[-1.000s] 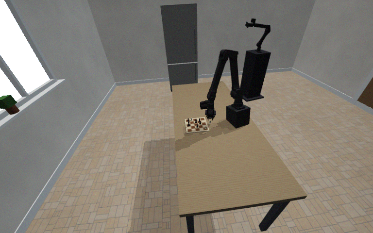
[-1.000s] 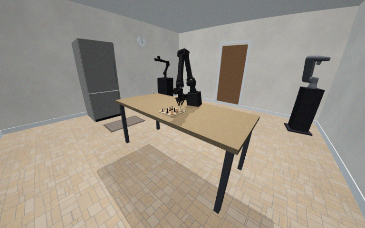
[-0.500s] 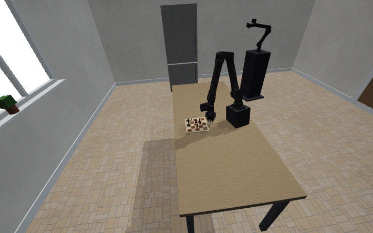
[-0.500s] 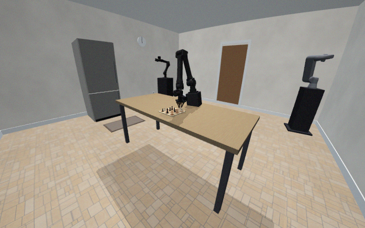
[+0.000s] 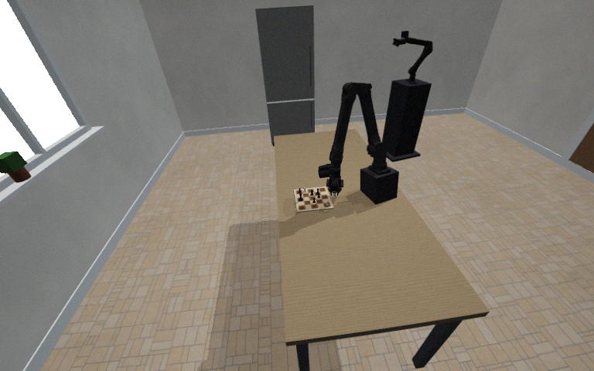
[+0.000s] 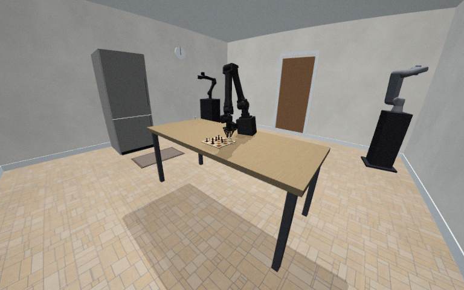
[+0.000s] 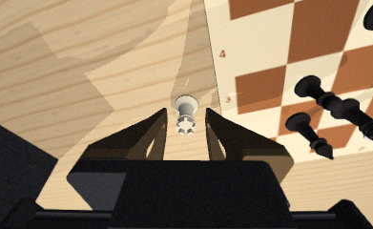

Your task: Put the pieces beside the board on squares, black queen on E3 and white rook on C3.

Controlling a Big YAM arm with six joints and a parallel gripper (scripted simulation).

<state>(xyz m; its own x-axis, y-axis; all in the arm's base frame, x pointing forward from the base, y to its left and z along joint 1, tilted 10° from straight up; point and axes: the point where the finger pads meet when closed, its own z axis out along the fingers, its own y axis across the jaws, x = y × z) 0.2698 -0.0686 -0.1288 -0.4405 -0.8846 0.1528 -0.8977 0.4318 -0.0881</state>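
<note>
Right now the chessboard is 14 cm ahead of my hand, 2 cm to the right of it and 2 cm below it. Round my hand: black queen 21 cm ahead, 4 cm to the right, 1 cm above.
</note>
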